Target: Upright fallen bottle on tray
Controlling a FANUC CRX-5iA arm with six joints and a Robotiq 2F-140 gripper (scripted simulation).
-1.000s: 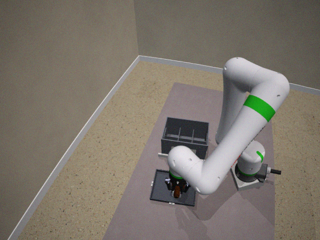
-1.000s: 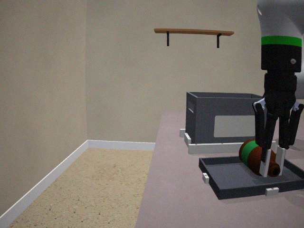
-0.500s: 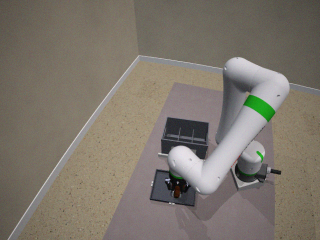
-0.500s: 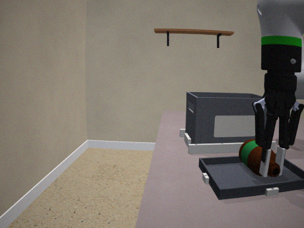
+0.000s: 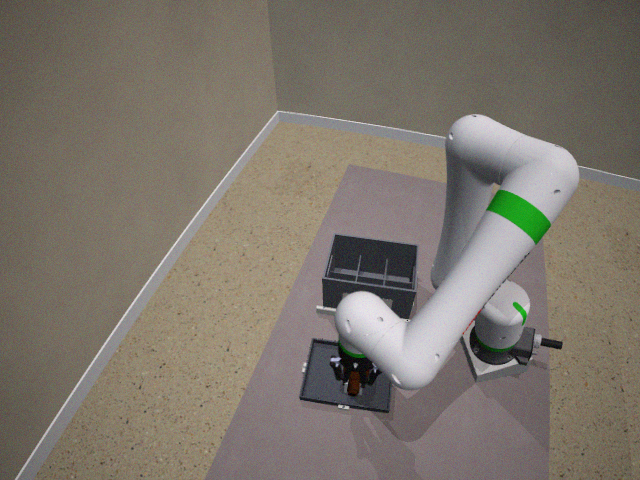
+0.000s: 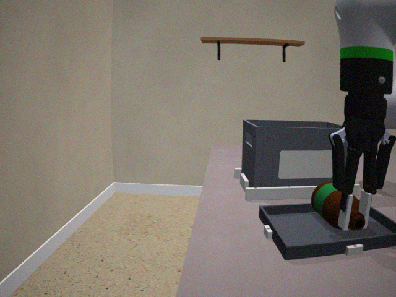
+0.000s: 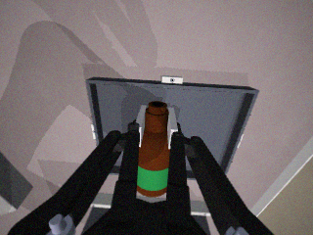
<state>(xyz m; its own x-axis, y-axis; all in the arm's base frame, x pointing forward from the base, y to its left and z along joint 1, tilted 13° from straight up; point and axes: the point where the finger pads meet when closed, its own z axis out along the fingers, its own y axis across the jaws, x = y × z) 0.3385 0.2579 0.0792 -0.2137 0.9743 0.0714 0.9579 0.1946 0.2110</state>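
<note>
Now: hand 1 cm short of the bottle, 5 cm to the left of it and 2 cm above it. Also, from my hand: tray 3 cm ahead, 4 cm to the right, 5 cm below; then crate 8 cm ahead, 34 cm to the right, 2 cm above.
</note>
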